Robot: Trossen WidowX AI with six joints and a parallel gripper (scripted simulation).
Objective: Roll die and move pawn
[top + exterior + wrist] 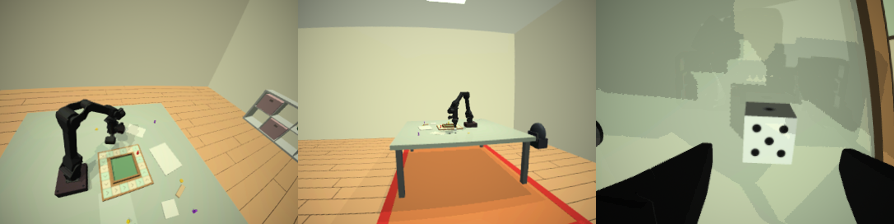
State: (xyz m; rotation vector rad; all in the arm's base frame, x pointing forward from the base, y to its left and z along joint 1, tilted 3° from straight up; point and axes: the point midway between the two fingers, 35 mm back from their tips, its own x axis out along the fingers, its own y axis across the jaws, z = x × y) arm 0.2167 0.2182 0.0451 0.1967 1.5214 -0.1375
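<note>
Now: gripper tip 3 cm above the white die. From my gripper tip the other things lie so: red pawn (16 cm ahead, 12 cm to the right, 1 cm below); white sheet (35 cm ahead, 19 cm to the right, 4 cm below); green dice tray (5 cm ahead, 20 cm to the right, 3 cm below).
</note>
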